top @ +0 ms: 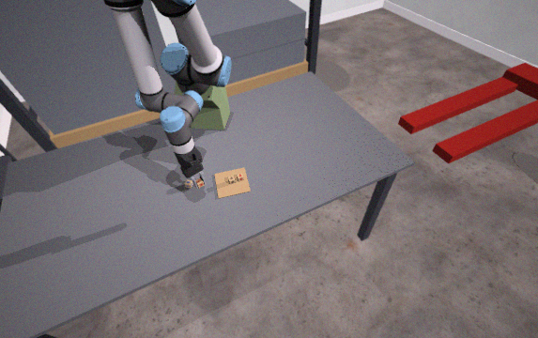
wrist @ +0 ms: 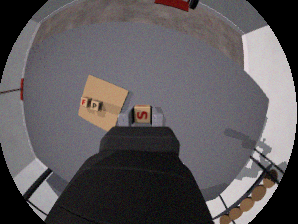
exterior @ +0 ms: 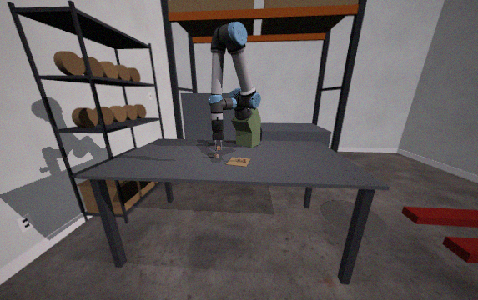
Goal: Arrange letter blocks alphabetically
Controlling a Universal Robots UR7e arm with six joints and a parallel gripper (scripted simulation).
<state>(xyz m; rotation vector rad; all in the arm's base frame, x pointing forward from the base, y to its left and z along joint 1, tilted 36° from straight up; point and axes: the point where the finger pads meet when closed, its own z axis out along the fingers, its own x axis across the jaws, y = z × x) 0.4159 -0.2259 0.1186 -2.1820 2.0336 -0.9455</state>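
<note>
My hand is 1 cm short of the tan mat, 14 cm to the right of it and 11 cm above it.
</note>
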